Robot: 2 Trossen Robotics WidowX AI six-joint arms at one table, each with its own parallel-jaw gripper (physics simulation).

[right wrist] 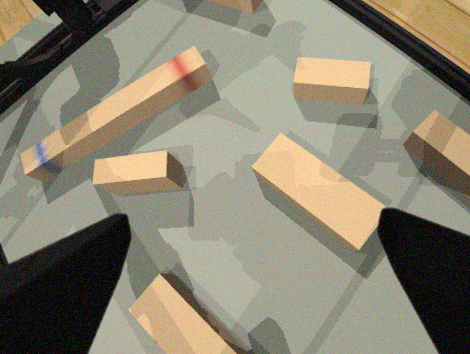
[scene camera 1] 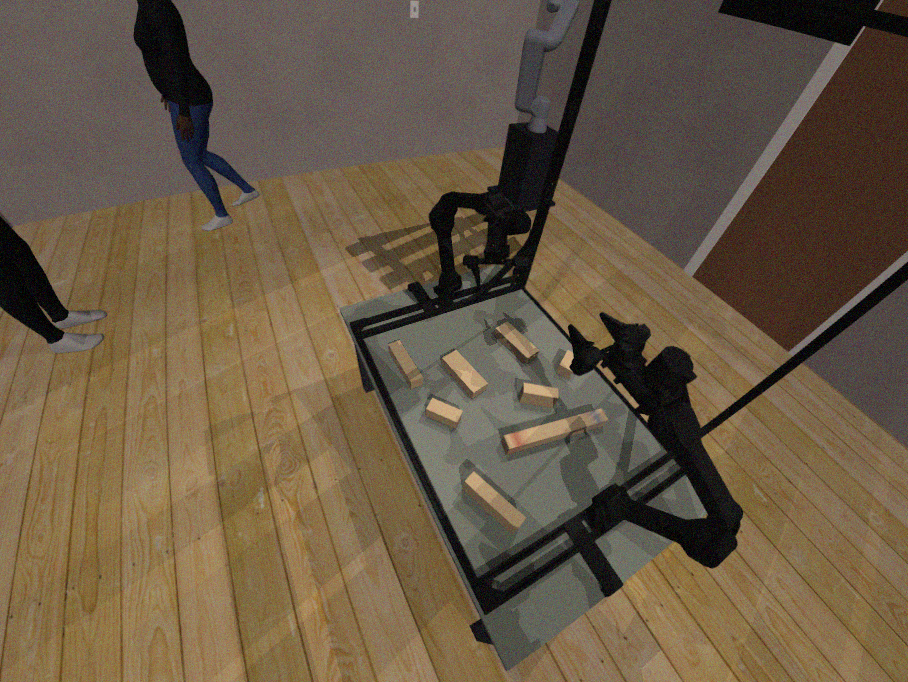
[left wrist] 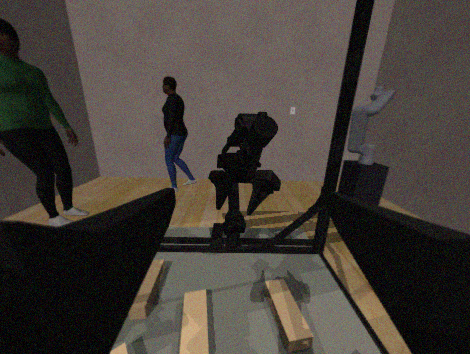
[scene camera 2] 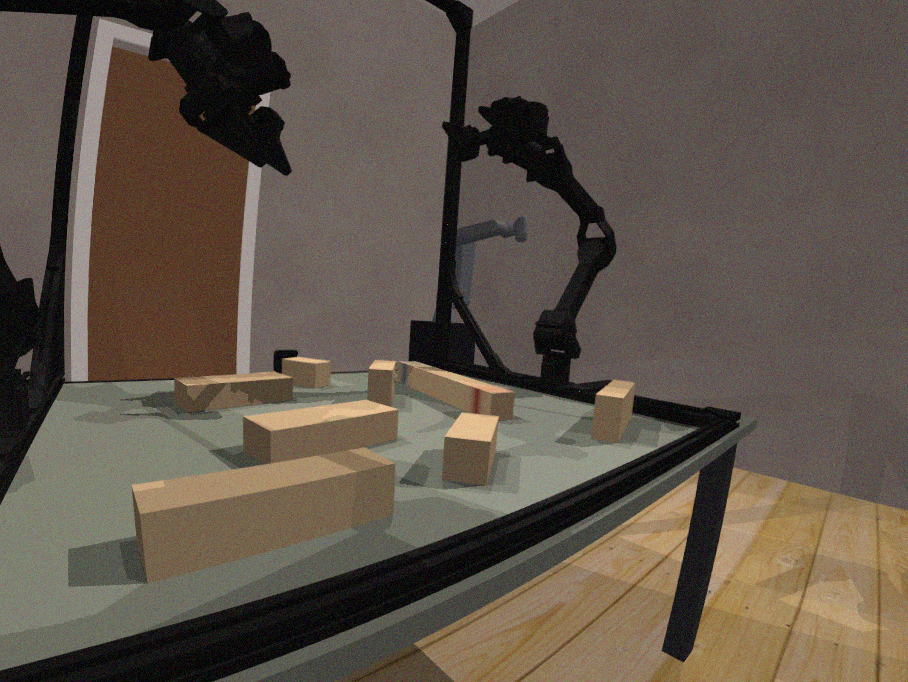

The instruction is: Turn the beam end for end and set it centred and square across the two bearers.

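Note:
The beam [scene camera 1: 543, 434] [scene camera 2: 444, 385] [right wrist: 117, 112] is the long wooden bar with a red band near one end and a blue band near the other. It lies on the table; in scene camera 1 red is at the left end, blue at the right. Several plain wooden blocks lie around it; I cannot tell which two are the bearers. My left gripper [scene camera 1: 587, 323] [scene camera 2: 453, 143] is open and empty, raised above the table. My right gripper [scene camera 1: 499, 273] [left wrist: 232, 212] [right wrist: 254, 223] is open and empty, raised and tilted down over the table's far part.
Longer blocks [scene camera 1: 405, 363] [scene camera 1: 463, 372] [scene camera 1: 516, 342] lie across the far half. Short blocks [scene camera 1: 539, 394] [scene camera 1: 444, 412] lie beside the beam, another short block [scene camera 1: 565, 363] near the right edge. A longer block [scene camera 1: 494, 500] lies at the near left. Black rails [scene camera 2: 513, 513] edge the table.

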